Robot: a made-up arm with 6 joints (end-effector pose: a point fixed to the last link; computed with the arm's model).
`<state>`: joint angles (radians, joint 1 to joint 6).
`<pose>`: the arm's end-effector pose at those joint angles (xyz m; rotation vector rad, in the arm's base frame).
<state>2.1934 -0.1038 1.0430 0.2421 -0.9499 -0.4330</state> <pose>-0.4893 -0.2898 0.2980 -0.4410 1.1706 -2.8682</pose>
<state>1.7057 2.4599 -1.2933 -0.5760 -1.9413 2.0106</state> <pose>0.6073 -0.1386 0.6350 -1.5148 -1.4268 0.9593</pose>
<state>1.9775 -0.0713 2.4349 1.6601 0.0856 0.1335</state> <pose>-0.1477 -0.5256 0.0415 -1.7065 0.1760 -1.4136</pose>
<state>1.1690 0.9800 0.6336 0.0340 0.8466 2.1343</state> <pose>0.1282 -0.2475 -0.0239 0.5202 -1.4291 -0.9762</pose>
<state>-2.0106 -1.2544 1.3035 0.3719 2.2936 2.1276</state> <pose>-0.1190 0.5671 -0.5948 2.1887 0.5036 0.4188</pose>
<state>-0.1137 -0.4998 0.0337 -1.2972 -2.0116 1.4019</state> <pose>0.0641 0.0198 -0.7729 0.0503 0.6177 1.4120</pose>
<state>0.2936 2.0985 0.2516 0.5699 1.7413 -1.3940</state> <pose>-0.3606 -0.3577 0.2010 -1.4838 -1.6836 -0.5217</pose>
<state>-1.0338 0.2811 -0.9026 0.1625 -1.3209 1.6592</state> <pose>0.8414 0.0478 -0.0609 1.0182 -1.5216 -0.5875</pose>
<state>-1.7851 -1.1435 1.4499 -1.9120 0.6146 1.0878</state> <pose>0.3512 0.4883 -0.2620 2.4258 -0.0790 -1.0827</pose>
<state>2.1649 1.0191 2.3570 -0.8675 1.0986 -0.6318</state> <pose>-0.0431 -0.2483 -0.2418 1.4810 0.6327 -0.5907</pose>
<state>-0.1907 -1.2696 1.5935 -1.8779 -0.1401 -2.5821</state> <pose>-0.2940 0.3453 -0.2457 -0.0374 -0.3842 -1.9774</pose>
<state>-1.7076 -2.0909 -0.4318 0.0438 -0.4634 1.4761</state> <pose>-0.4101 -0.4208 -0.3737 -1.1395 0.8231 -0.2873</pose>
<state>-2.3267 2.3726 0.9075 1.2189 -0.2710 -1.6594</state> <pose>-0.4194 0.3744 -0.1003 -0.2810 -2.1007 -0.1337</pose>
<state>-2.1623 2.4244 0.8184 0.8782 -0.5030 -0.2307</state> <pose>-0.6560 0.3076 -0.1453 0.1306 2.8230 0.4018</pose>
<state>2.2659 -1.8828 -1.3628 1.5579 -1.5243 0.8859</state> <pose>-0.2223 0.8563 -0.3638 0.8725 -0.7289 2.3653</pose>
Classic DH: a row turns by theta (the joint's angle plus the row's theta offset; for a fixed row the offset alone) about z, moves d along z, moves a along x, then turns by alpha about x. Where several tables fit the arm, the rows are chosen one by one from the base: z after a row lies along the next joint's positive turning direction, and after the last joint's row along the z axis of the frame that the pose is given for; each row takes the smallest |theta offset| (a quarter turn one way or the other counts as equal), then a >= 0, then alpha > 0; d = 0 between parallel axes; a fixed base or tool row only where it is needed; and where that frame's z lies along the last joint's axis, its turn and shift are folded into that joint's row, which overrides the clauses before.
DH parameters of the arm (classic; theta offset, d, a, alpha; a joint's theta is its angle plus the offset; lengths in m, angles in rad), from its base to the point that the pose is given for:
joint 1: -1.5708 -0.091 0.0754 -1.5708
joint 2: 1.5708 -0.0866 0.022 1.5708
joint 3: 0 -0.2565 -0.1974 -1.5708
joint 4: 1.5708 0.0178 0.2247 1.5708
joint 5: 1.5708 0.0677 0.3389 -1.5708
joint 6: 0 0.3239 0.0386 -1.5708
tool (fixed): 0 -0.079 0 0

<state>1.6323 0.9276 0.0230 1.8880 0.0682 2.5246</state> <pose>-0.0575 0.2566 0.1669 0.6872 0.2572 -1.3010</pose>
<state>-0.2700 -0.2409 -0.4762 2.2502 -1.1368 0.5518</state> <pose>0.6247 -0.1180 0.2022 1.6396 -1.5302 -0.4223</pose>
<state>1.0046 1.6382 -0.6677 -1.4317 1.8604 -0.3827</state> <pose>0.2316 -0.4749 -0.0154 0.0391 0.5783 -0.1828</pose>
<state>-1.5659 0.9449 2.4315 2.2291 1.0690 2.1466</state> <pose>0.2163 0.0134 0.2093 -0.4960 2.1320 0.1579</pose>
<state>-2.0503 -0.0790 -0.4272 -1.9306 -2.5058 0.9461</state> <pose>0.0187 0.4404 -0.4732 1.5616 0.6073 -0.0814</pose>
